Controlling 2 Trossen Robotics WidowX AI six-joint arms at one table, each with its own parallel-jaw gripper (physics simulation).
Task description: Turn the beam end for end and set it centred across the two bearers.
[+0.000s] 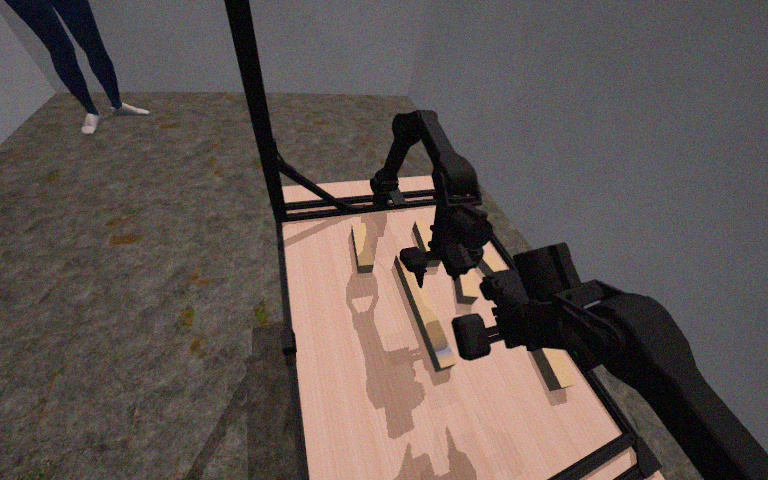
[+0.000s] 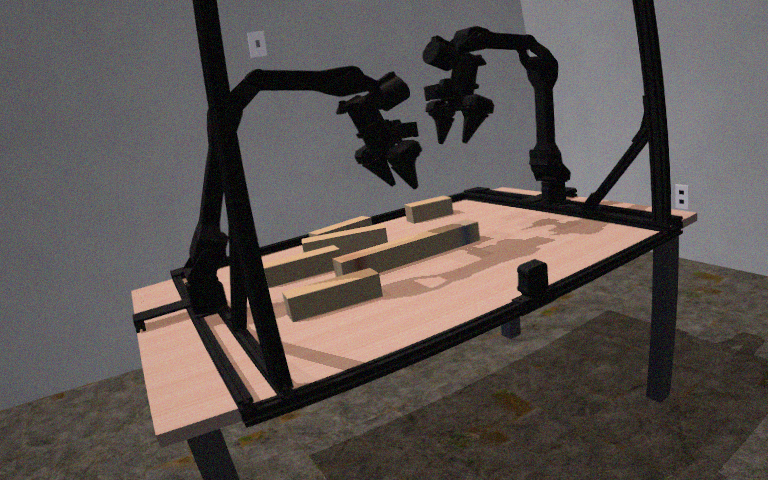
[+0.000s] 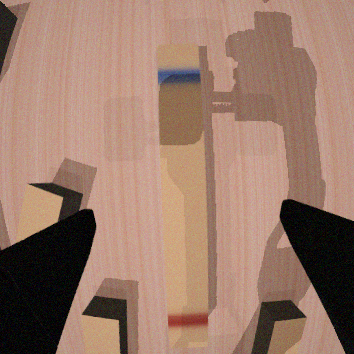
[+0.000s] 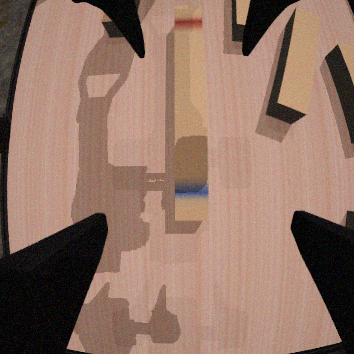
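Where they show: left gripper, fingertip midpoint: point(image 1: 437, 283) point(image 2: 404, 186) point(image 3: 188, 214) point(image 4: 193, 52); right gripper, fingertip midpoint: point(image 2: 452, 143) point(image 4: 201, 222); left arm's base at its link origin: point(image 1: 379, 200) point(image 2: 209, 310); right arm's base at its link origin: point(image 2: 554, 202).
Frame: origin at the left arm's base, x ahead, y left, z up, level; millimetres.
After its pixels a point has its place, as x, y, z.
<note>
The long wooden beam point(image 1: 427, 308) @(464, -10, 25) point(image 2: 407, 249) @(422, -36, 11) point(image 3: 175, 225) @(421, -5, 25) point(image 4: 185, 90) @(434, -20, 25) lies flat on the table. Its red band point(image 2: 353, 263) @(298, -34, 16) point(image 3: 188, 320) @(311, -13, 25) point(image 4: 188, 23) @(314, -12, 25) is toward the left arm's side, its blue band point(image 3: 179, 77) @(571, -17, 25) point(image 4: 191, 192) @(576, -16, 25) toward the right arm's. Two short blocks, one point(image 1: 362, 246) @(223, -129, 25) point(image 2: 334, 294) @(203, -148, 10) point(image 3: 287, 335) @(267, -134, 25) and another point(image 2: 303, 266) @(229, 73, 7) point(image 3: 104, 332) @(295, 83, 25), lie either side of the red end's line; several blocks look alike, so I cannot tell for certain which are bearers. My left gripper point(image 2: 404, 185) @(451, -12, 137) point(image 3: 188, 214) @(451, -12, 137) is open and empty, above the beam. My right gripper point(image 2: 453, 141) @(586, -15, 207) point(image 4: 201, 222) @(586, -15, 207) is open and empty, higher up.
More short blocks lie along one side of the beam: one point(image 1: 467, 285) @(428, 137, 31) point(image 2: 345, 238) @(364, 140, 23) point(image 3: 40, 210) @(441, 136, 31) point(image 4: 300, 65) @(392, 156, 31) beside its middle, and one point(image 1: 555, 367) @(697, 251, 28) point(image 2: 428, 209) @(665, 245, 10) farther off. A black frame rail point(image 2: 396, 359) @(187, -380, -22) edges the table, with a small black box point(image 2: 532, 277) @(445, -383, 19) on it.
</note>
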